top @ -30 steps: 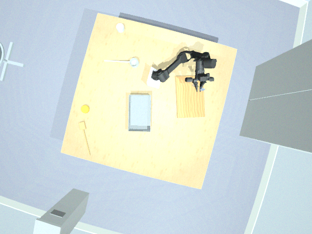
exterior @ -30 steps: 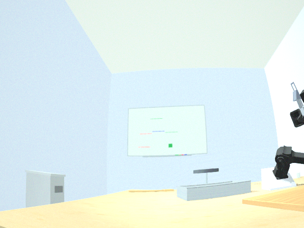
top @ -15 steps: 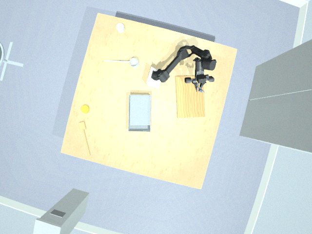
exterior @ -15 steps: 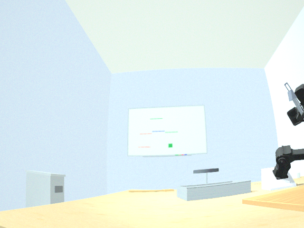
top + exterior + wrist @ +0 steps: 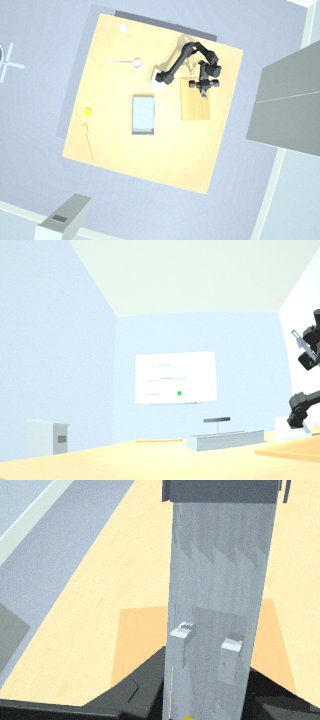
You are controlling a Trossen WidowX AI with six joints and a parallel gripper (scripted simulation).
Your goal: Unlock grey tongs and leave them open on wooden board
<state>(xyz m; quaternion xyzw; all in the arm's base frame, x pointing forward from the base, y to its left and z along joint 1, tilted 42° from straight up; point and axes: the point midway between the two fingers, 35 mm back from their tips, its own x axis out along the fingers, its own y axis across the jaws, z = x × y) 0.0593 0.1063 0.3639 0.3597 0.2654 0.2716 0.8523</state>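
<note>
My gripper tip is now 30 mm past the yellow lock piece, 10 mm to the left of it and 20 mm below it. Round my gripper tip: wooden board (10 mm behind, 10 mm to the left, 230 mm below); roasting tin (250 mm ahead, 370 mm to the right, 210 mm below).
</note>
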